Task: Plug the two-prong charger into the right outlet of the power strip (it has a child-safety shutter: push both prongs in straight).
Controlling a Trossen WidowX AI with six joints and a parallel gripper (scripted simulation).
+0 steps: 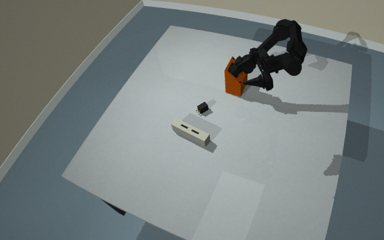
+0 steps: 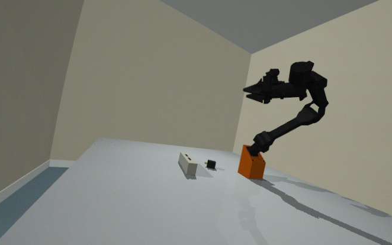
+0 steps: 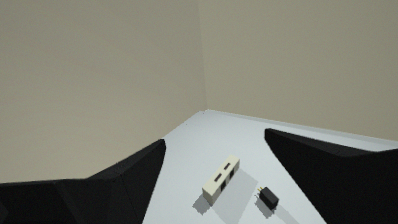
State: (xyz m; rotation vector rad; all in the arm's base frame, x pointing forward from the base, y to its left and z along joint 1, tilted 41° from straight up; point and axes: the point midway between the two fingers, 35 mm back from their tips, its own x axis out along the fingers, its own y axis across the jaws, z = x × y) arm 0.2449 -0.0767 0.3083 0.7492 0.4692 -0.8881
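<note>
Right now the dark grey charger is 6 cm behind my gripper tip, 23 cm to the right of it and 39 cm below it.
</note>
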